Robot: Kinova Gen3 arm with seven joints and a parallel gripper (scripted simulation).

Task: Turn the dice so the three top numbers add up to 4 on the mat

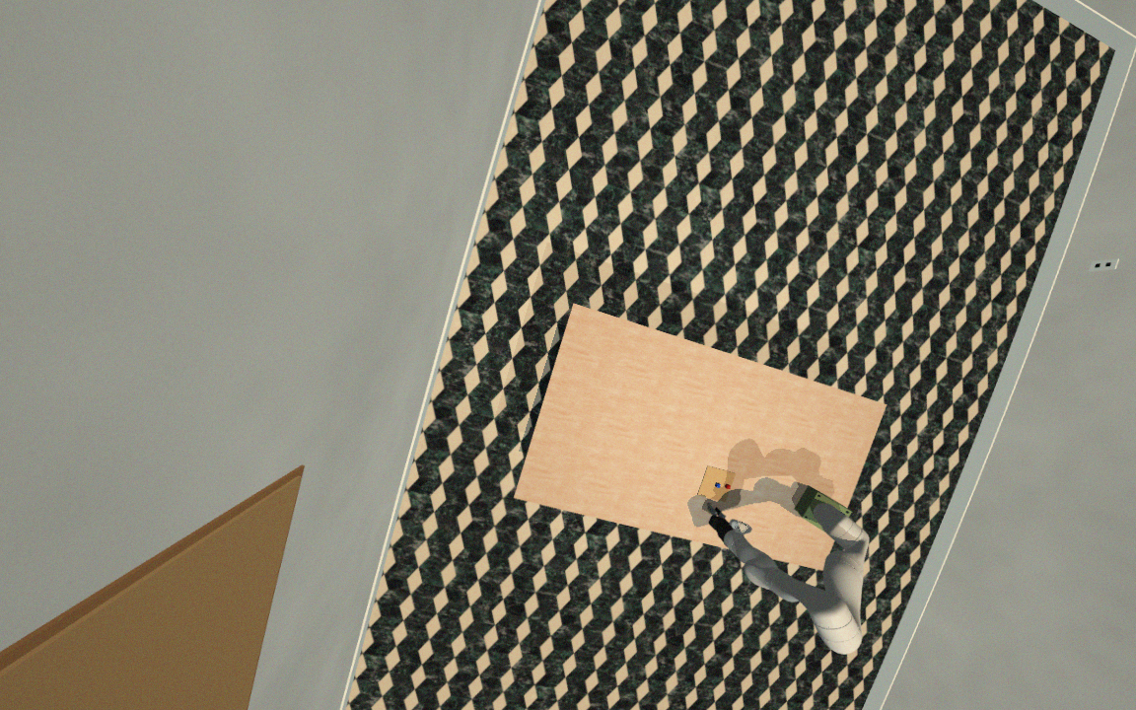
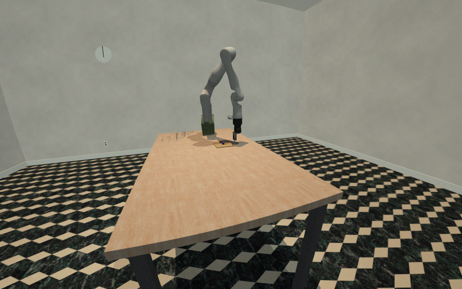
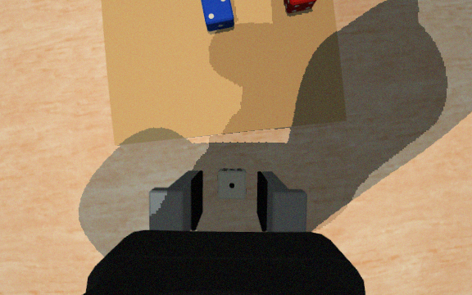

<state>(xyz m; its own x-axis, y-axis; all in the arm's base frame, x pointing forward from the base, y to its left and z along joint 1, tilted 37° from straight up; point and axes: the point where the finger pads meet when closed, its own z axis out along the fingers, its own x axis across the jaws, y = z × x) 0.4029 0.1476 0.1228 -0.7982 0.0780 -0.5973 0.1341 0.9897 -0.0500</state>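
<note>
Right now my hand is 4 cm above the white die. Also, from my hand: tan mat 10 cm to the right, 5 cm below, 1 cm behind; then blue die 10 cm to the right, 4 cm below, 1 cm behind; then red die 10 cm to the right, 6 cm behind, 4 cm below.
</note>
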